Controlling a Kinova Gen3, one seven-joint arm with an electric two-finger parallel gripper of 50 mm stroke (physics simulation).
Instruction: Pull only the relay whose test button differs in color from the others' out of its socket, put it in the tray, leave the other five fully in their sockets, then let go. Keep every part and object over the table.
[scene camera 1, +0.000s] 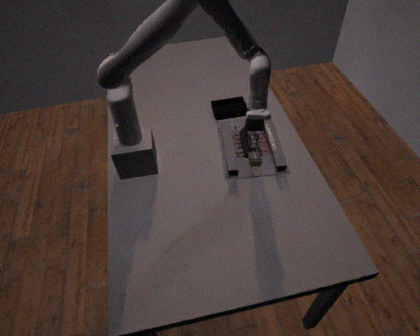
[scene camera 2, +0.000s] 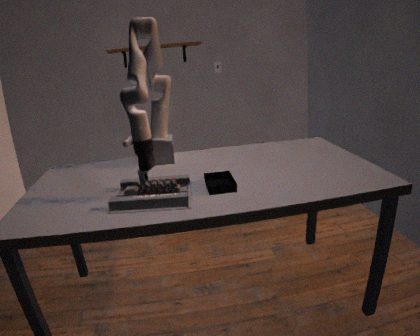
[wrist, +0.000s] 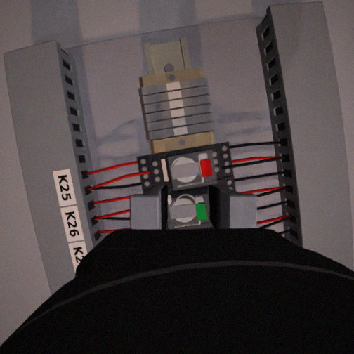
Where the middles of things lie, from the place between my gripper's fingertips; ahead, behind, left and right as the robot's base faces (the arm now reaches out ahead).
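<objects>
Hand 60 mm above the panel (wrist: 107, 71), 20 mm to the right of it. Relay (wrist: 186, 209): 10 mm below my hand, 10 mm to the left of it. By their middles, relay nearest to my hand of the things named here.
</objects>
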